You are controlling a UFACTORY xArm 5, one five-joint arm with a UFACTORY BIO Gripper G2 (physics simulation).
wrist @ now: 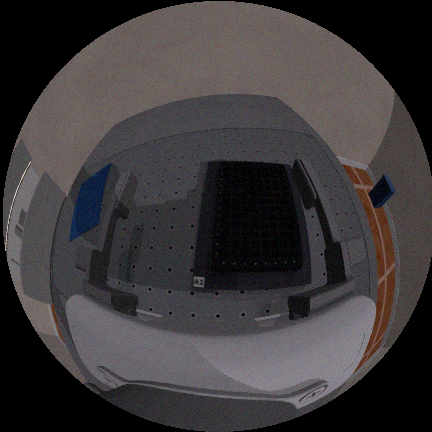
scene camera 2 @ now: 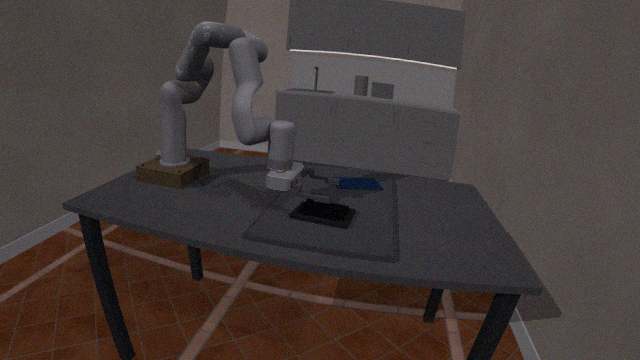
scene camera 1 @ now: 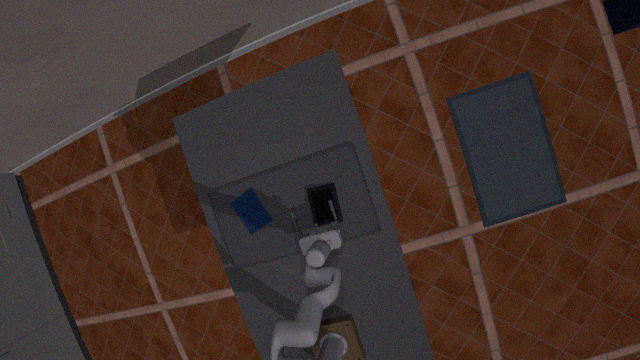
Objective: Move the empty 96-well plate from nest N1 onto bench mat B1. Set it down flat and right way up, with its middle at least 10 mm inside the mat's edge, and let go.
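Places are measured from the arm's base along level axes (x back, y up, z left), in millimetres.
Pixels of known places: end effector, tool point: (wrist: 209, 183) (scene camera 2: 327, 189) (scene camera 1: 312, 211); arm's base, origin of the base link: (scene camera 2: 174, 162) (scene camera 1: 333, 344).
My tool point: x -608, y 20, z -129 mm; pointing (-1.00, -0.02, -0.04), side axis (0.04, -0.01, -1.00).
For each thing: its top centre in the pictures, then the offset to it from my tool point. Level surfaces: height alone.
- black 96-well plate, middle of its top: (wrist: 257, 204) (scene camera 2: 324, 207) (scene camera 1: 323, 205) dz -43, dx +0, dy -38 mm
- dark nest N1, middle of its top: (wrist: 256, 209) (scene camera 2: 323, 210) (scene camera 1: 324, 205) dz -43, dx +0, dy -49 mm
- blue mat B1, its level: dy -62 mm
- thin perforated board, its level: dy -64 mm
- grey table, its level: dy -77 mm
The black 96-well plate (scene camera 1: 321, 200) (scene camera 2: 325, 209) (wrist: 257, 215) sits flat in the dark nest N1 (scene camera 2: 320, 221) (wrist: 250, 281), which has an A1 label at its near left corner in the wrist view. The blue mat B1 (scene camera 1: 251, 211) (scene camera 2: 359, 184) (wrist: 92, 200) lies turned at an angle, left of the nest in scene camera 1 and the wrist view. My gripper (scene camera 1: 311, 207) (scene camera 2: 332, 189) (wrist: 216, 187) is open and empty, above board level. In the wrist view its right finger is by the plate's right edge, its left finger well left of the nest, near the mat.
Nest and mat are on a thin perforated board (scene camera 1: 280, 175) (scene camera 2: 375, 240) (wrist: 170, 230) on the grey table (scene camera 1: 270, 110) (scene camera 2: 450, 240). The arm's base stands on a wooden block (scene camera 1: 356, 340) (scene camera 2: 165, 175) at the table's other end. A blue object (wrist: 382, 191) shows beyond the table.
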